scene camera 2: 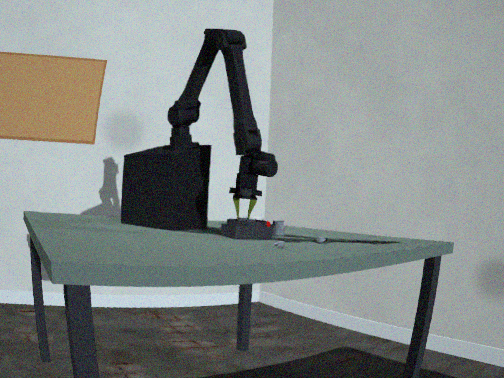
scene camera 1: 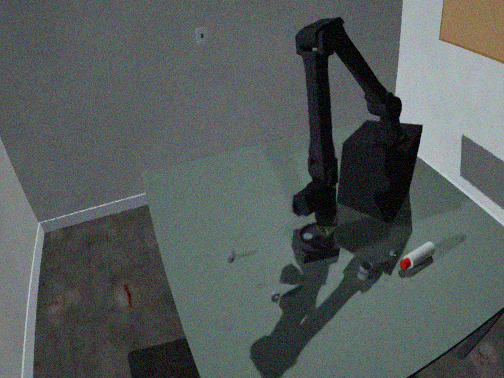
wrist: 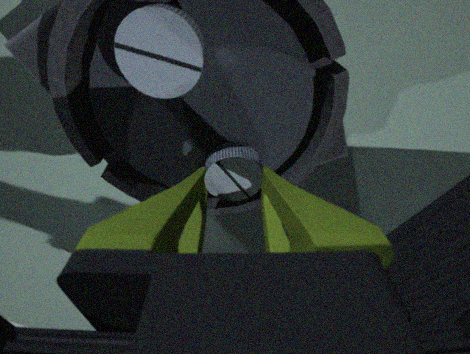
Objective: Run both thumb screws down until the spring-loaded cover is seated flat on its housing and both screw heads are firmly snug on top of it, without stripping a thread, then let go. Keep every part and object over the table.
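Places are measured from the arm's base along level axes (x ahead, y left, z up), in millimetres.
Where they show: gripper, fingertip midpoint: [scene camera 2: 242, 220] [scene camera 1: 327, 233] [wrist: 233, 176]; arm's base, origin of the base link: [scene camera 2: 181, 148] [scene camera 1: 391, 138].
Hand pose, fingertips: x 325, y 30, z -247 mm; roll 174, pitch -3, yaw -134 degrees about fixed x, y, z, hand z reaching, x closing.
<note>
Things, the pixels of their centre, and the offset from my fingertips. Level surfaces: height alone.
- dark housing, body centre: [wrist: 206, 97] [scene camera 2: 246, 228] [scene camera 1: 316, 241] dz -25, dx +34, dy -15 mm
- dark round cover, body centre: [wrist: 205, 106] [scene camera 1: 316, 238] dz -14, dx +34, dy -15 mm
- white cylinder with a red end, body centre: [scene camera 1: 417, 256] dz -28, dx -201, dy +267 mm
- table, its level: dz -53 mm
- short grey cylinder, body centre: [scene camera 1: 365, 270] [scene camera 2: 278, 227] dz -28, dx -10, dy +187 mm
The dark housing [scene camera 1: 320, 255] [scene camera 2: 250, 230] [wrist: 334, 107] stands on the table, with the dark round cover [wrist: 250, 100] inside its notched rim. One thumb screw [scene camera 1: 307, 235] [wrist: 159, 52] has a large pale slotted head and stands free of the fingers, at the upper left in the wrist view. The other thumb screw [wrist: 227, 181] looks smaller, near the rim. My gripper [scene camera 2: 243, 218] [wrist: 233, 176] is shut on this second screw, with a yellow-green fingertip at each side of its knurled head. The screw threads and the gap under the cover are hidden.
A large black block [scene camera 1: 370, 165] [scene camera 2: 165, 187] stands at the arm's base. A white cylinder with a red end [scene camera 1: 422, 254] lies on the table [scene camera 1: 200, 200] [scene camera 2: 150, 255]. A short grey cylinder [scene camera 1: 365, 270] [scene camera 2: 278, 228] and small grey parts [scene camera 1: 231, 256] [scene camera 1: 275, 297] are near the housing.
</note>
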